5 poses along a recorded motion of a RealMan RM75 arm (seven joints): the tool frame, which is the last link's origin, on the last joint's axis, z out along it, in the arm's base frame.
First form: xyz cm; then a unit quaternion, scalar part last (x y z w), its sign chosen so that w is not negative.
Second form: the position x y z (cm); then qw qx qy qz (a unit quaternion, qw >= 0). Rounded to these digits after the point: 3 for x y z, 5 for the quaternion.
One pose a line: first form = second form
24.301, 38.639, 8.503, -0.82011, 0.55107, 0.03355, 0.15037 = 24.301, 38.639, 8.503, 0.15037, -0.82011, 0.55107, 0.03355
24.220, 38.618, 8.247, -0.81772, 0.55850, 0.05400, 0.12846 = 24.220, 38.618, 8.247, 0.12846, -0.81772, 0.55850, 0.05400
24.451, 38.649, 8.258, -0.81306, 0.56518, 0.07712, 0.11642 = 24.451, 38.649, 8.258, 0.11642, -0.81306, 0.56518, 0.07712
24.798, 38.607, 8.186, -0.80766, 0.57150, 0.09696, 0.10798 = 24.798, 38.607, 8.186, 0.10798, -0.80766, 0.57150, 0.09696
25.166, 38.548, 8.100, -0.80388, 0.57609, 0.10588, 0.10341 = 25.166, 38.548, 8.100, 0.10341, -0.80388, 0.57609, 0.10588
